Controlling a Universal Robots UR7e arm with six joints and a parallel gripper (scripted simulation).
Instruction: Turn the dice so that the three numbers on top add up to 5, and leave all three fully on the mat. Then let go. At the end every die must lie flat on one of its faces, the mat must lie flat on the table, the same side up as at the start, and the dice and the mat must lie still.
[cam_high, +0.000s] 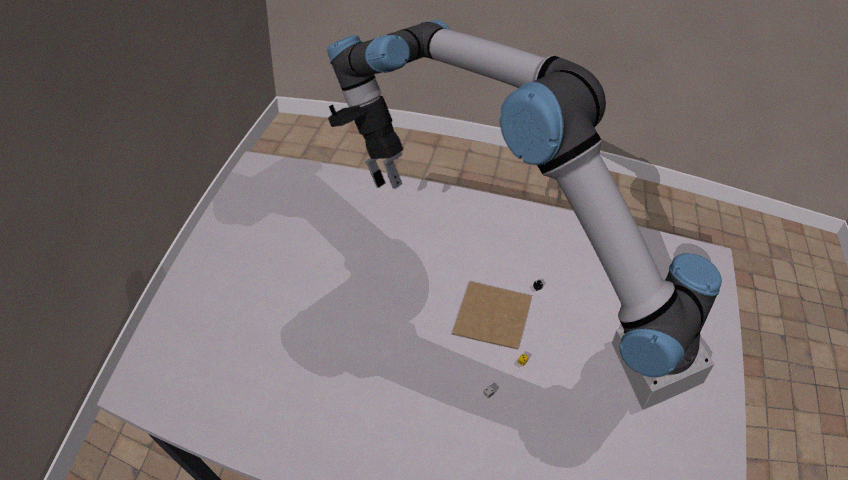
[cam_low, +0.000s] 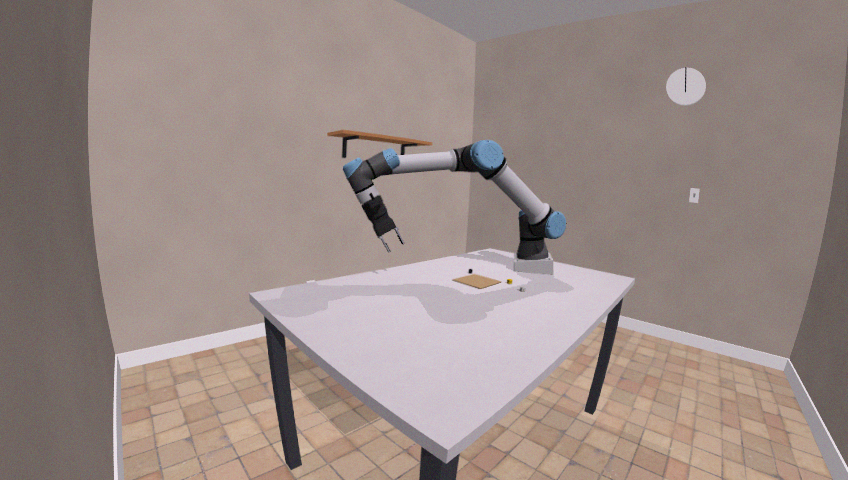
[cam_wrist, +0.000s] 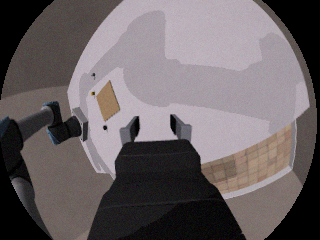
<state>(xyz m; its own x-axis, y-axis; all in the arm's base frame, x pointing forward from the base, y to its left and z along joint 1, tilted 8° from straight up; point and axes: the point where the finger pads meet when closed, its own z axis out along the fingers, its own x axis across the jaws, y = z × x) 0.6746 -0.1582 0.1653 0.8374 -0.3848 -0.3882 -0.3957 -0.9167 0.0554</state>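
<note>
The black die is 37 cm behind my hand, 6 cm to the left of it and 14 cm below it. The rest, counted from my hand: mat (29 cm behind, 16 cm to the left, 15 cm below); then white die (33 cm behind, 35 cm to the left, 14 cm below); then yellow die (38 cm behind, 26 cm to the left, 14 cm below).
</note>
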